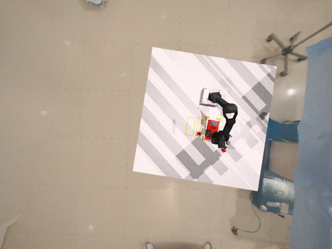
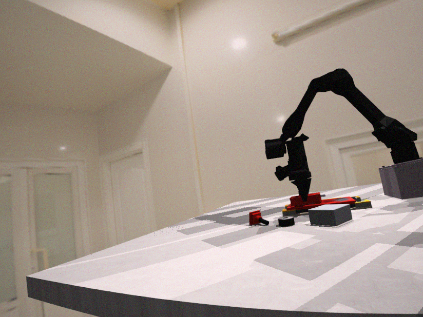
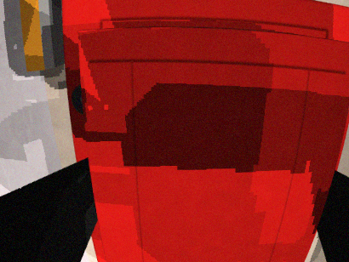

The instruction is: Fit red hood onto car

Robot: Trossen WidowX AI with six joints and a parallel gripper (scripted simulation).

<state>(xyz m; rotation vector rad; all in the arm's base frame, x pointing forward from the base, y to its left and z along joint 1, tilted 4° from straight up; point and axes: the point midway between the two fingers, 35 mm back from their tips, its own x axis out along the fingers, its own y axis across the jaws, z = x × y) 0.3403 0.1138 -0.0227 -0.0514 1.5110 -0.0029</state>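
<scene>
My gripper tip is now 1 cm below the red hood. The rest, counted from my gripper tip: thin grey bar (39 cm to the right, 3 cm below, 1 cm ahead); then black wheel (19 cm to the left, 4 cm ahead, 3 cm below); then grey engine block (1 cm below).
</scene>
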